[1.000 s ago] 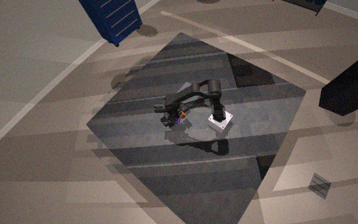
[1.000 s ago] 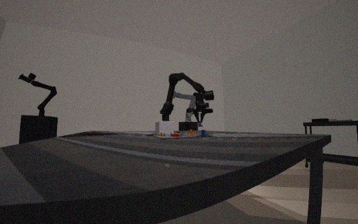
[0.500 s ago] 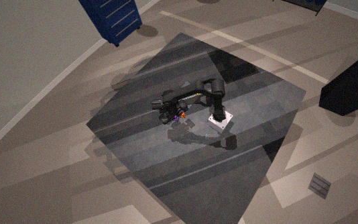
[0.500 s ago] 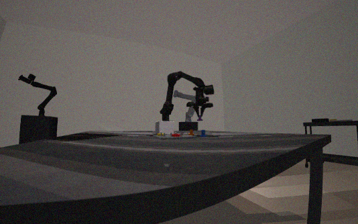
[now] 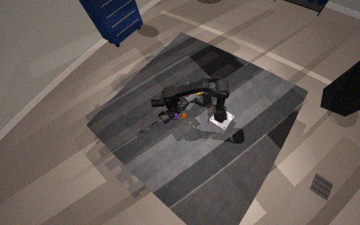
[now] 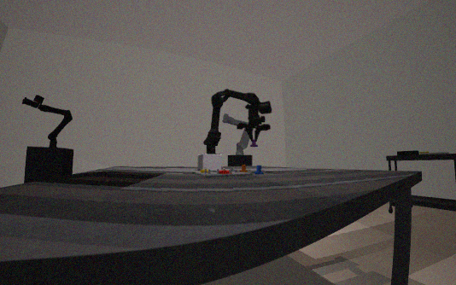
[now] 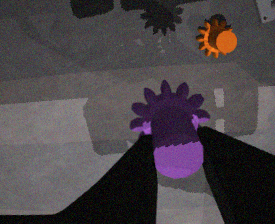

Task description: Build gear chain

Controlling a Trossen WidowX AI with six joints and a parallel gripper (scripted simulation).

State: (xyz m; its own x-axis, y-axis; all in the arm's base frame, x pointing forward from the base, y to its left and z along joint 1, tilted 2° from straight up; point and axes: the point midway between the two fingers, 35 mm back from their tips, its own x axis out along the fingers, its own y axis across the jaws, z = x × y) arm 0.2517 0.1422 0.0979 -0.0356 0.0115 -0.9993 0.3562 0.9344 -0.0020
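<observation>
The red arrow lies 250 mm to the right of my gripper tip, 160 mm below it and 110 mm ahead of it. Round my gripper tip: orange gear: 150 mm below, 70 mm to the right; blue gear: 150 mm below, 130 mm ahead, 90 mm to the right; purple gear: 10 mm below.
</observation>
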